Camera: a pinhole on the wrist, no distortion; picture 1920 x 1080 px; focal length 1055.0 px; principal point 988.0 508.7 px. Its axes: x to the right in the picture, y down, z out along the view. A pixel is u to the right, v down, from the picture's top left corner.
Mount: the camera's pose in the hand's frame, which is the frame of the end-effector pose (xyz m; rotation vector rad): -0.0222 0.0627 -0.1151 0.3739 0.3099 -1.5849
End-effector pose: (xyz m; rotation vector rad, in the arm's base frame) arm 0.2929 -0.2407 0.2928 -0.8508 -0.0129 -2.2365
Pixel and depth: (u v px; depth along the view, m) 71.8 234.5 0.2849
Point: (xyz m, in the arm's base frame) 0.5950 -0.2401 0.3851
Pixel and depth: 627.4 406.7 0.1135
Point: 0.3468 -0.2533 0.2622
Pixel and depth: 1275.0 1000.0 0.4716
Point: 0.1897 -0.0901 0.6597
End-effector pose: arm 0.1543 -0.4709 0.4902 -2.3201 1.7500 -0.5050
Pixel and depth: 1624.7 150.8 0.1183
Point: 0.1666 -0.3876 0.5330
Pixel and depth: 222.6 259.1 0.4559
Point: 0.1270 -0.4080 0.0054
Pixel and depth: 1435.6 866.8 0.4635
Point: 0.5499 -0.4942 0.4082
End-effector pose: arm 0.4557 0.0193 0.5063 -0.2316 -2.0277 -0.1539
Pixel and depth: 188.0 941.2 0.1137
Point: 0.4449 0.1153 0.5147
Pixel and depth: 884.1 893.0 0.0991
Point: 0.4755 0.0435 0.5239
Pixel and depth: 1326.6 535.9 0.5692
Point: 0.1129 -0.2496 0.3212
